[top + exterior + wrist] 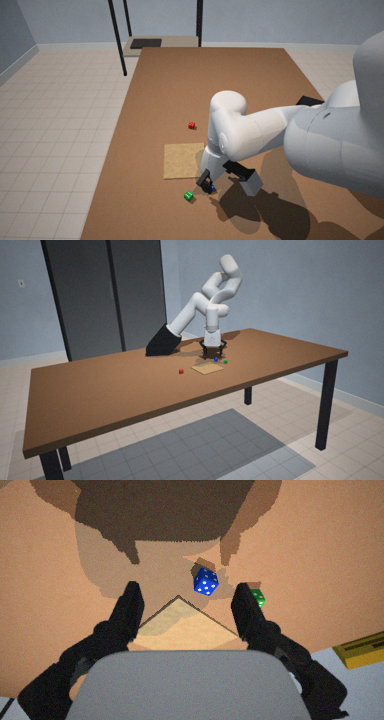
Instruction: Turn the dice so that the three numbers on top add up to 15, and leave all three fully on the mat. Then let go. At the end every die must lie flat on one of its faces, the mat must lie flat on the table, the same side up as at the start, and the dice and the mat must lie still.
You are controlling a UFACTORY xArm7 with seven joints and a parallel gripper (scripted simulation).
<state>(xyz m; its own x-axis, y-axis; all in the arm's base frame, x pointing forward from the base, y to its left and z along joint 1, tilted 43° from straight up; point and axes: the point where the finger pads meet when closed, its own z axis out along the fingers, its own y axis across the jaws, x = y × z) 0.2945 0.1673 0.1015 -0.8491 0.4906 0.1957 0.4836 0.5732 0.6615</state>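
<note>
The blue die lies 20 mm ahead of my hand, 10 mm to the left of it and 40 mm below it. From my hand the other things lie so: tan mat 110 mm ahead, 70 mm to the right, 40 mm below; then green die 70 mm ahead, 50 mm to the left, 40 mm below; then red die 130 mm ahead, 230 mm to the right, 40 mm below.
</note>
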